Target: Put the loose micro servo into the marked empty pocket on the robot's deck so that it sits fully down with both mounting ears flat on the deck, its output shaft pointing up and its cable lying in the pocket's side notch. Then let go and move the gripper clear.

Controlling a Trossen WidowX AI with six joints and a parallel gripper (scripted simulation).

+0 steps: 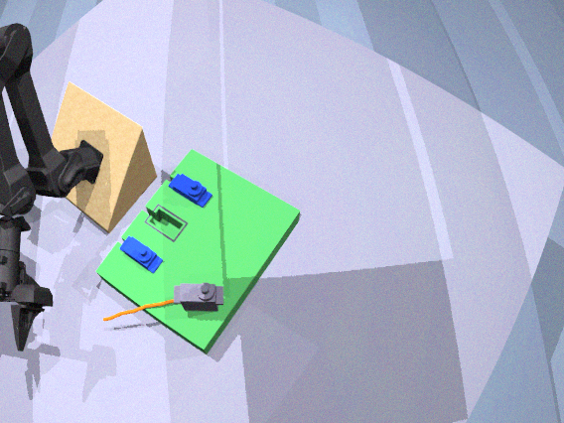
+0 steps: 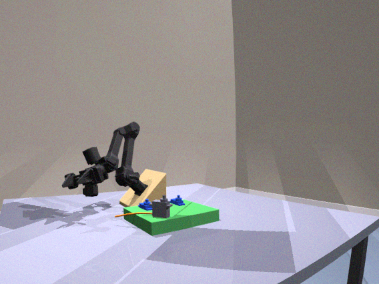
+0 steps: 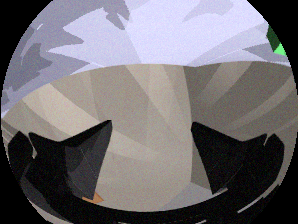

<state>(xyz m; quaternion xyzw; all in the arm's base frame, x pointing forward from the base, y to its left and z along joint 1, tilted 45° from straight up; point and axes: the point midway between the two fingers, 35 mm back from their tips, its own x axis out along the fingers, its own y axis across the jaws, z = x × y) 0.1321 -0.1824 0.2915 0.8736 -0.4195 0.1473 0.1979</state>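
Now: the green deck 15 cm ahead of my gripper tip, 37 cm to the left of it and 13 cm below it.
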